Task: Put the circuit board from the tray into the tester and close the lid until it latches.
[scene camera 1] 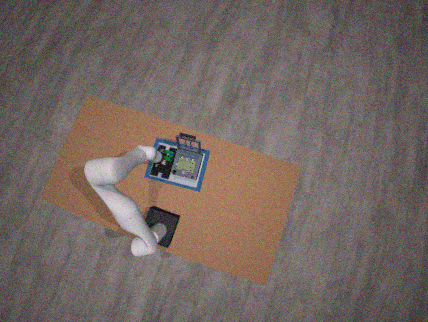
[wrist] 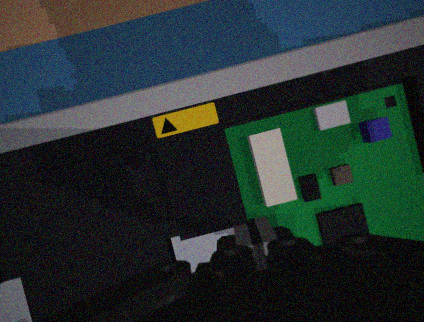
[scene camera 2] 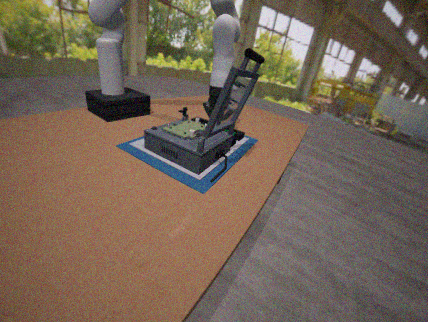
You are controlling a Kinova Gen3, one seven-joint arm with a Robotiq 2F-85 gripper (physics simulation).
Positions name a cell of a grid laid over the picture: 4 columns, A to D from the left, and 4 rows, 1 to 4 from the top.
My gripper (wrist: C4) grips a green circuit board (wrist: D3). I also see a tester lid (scene camera 2: C2).
